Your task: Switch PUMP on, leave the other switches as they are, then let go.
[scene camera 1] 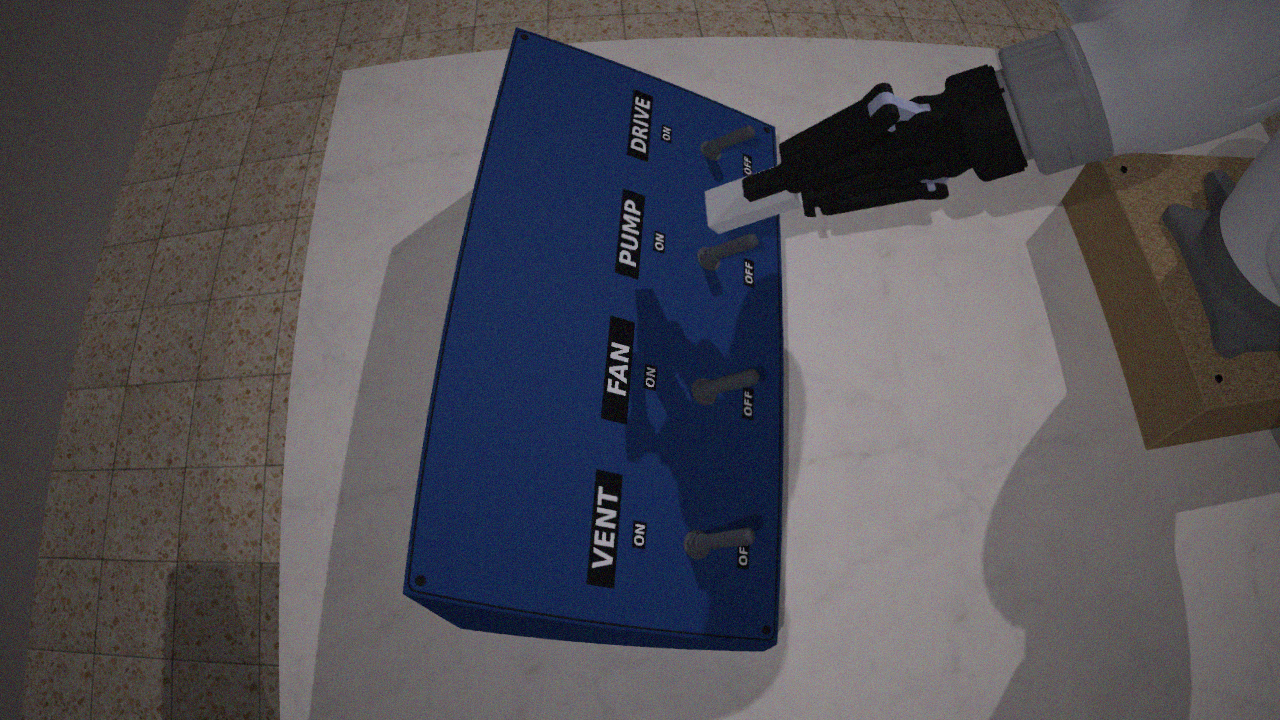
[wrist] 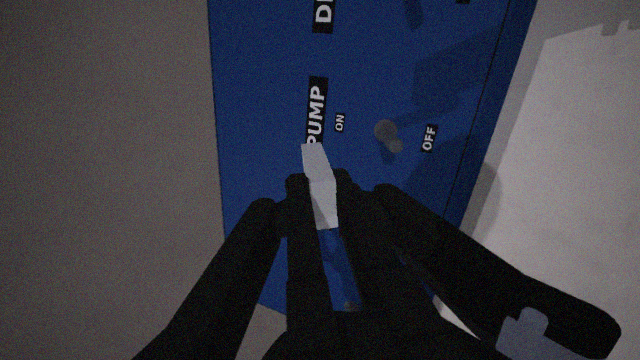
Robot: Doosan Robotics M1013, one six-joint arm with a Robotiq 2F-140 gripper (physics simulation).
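Pixels of known places: gripper, fingertip midpoint: (scene camera 1: 711, 212) (wrist: 312, 161); arm's base, origin of the base link: (scene camera 1: 1249, 281).
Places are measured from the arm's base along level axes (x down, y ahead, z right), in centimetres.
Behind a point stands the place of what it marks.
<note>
The blue switch panel (scene camera 1: 528, 268) @(z -2.9, x -5.0, y 73.2 cm) (wrist: 260, 100) @(z 3.9, x -4.5, y 71.5 cm) carries four grey levers. The PUMP lever (scene camera 1: 729, 251) @(z 1.2, x -0.6, y 57.7 cm) (wrist: 388, 135) @(z 2.1, x -1.2, y 57.0 cm) leans toward its OFF label. The DRIVE lever (scene camera 1: 729, 143) @(z 13.1, x -0.4, y 56.6 cm), FAN lever (scene camera 1: 726, 386) @(z -10.7, x -0.7, y 58.8 cm) and VENT lever (scene camera 1: 720, 540) @(z -22.4, x -0.9, y 59.9 cm) also lean toward OFF in the scene view. My gripper (scene camera 1: 726, 207) @(z 0.3, x -7.1, y 59.7 cm) (wrist: 312, 161) @(z 0.3, x -7.1, y 59.7 cm) is shut, with pale fingertips together and nothing between them. In the scene view the tips appear between the DRIVE and PUMP levers, close beside the PUMP lever. In the wrist view they overlap the end of the PUMP label, on the ON side of the lever. No contact shows.
The panel stands on a white marbled table (scene camera 1: 904, 358) @(z -3.2, x 10.8, y 39.7 cm). The arm reaches in from the right, above a brown base block (scene camera 1: 1109, 295) @(z 2.9, x 8.7, y 13.7 cm). Tiled floor (scene camera 1: 116, 411) lies beyond the table's left edge. Arm shadows fall across the panel's lower right part.
</note>
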